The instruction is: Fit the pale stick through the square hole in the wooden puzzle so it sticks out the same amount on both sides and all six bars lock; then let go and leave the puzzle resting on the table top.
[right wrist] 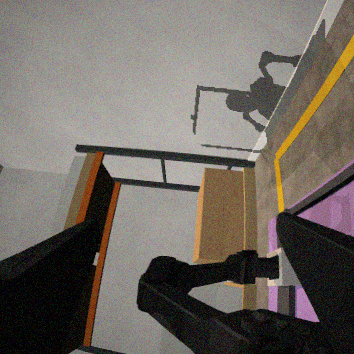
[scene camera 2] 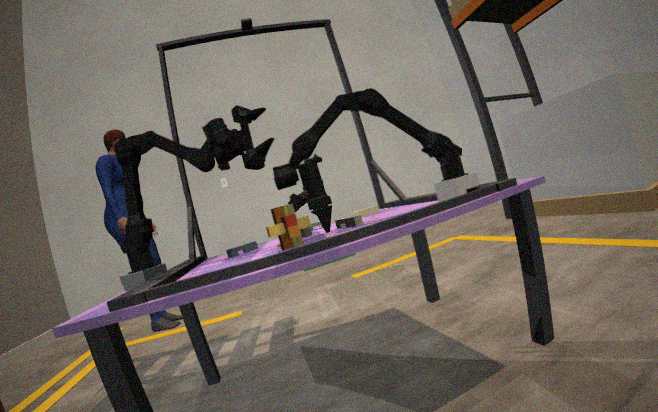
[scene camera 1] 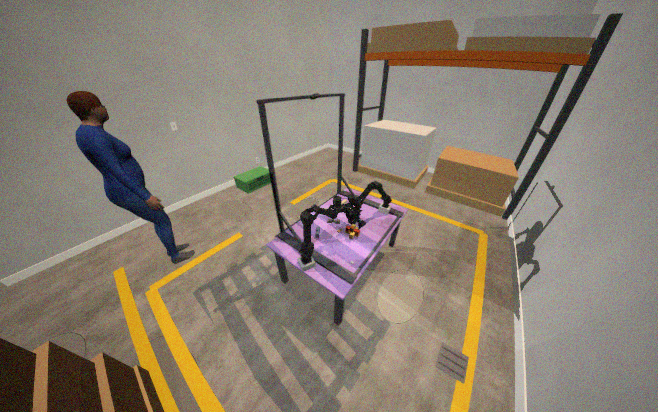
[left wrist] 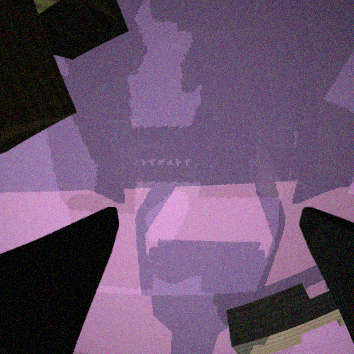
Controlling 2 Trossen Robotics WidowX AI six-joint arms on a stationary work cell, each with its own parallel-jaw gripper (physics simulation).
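Places are measured from the left arm's base along level axes (x back, y right, z up), in millimetres.
Pixels of known places: left gripper, fingertip midpoint: [scene camera 2: 327,231] [left wrist: 211,217]; right gripper, fingertip midpoint: [right wrist: 189,225] [scene camera 2: 268,122] [scene camera 1: 362,205]; left arm's base, origin of the base link: [right wrist: 273,267] [scene camera 2: 455,177] [scene camera 1: 385,205]; right arm's base, origin of the base link: [scene camera 2: 142,269] [scene camera 1: 306,260].
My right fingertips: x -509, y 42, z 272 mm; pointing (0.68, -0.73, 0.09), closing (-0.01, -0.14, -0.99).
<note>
Ahead of a thing's pixels: the offset from my right fingertips to its top centre.
The wooden puzzle [scene camera 1: 352,231] [scene camera 2: 289,229] stands on the table as a cross of orange, yellow and red bars. My left gripper [left wrist: 211,217] is open and empty, low over the table beside the puzzle. A notched bar @(dx +193, dy +137, dz -305 mm) [left wrist: 290,336] [scene camera 2: 348,221] with a dark top and pale side lies near its right-hand finger in the left wrist view, not between the fingers. I cannot tell whether this is the pale stick; the puzzle's square hole is not distinguishable. My right gripper [scene camera 2: 269,125] [right wrist: 189,225] is open and empty, raised well above the table and facing away from the puzzle.
A grey block @(dx -147, dy +317, dz -305 mm) [scene camera 2: 242,249] lies left of the puzzle in scene camera 2, and a pale flat piece @(dx +370, dy +374, dz -305 mm) [scene camera 2: 367,211] lies farther back. A dark block fills the upper-left corner of the left wrist view. A black frame [scene camera 2: 200,36] rises behind the purple table [scene camera 2: 260,289].
</note>
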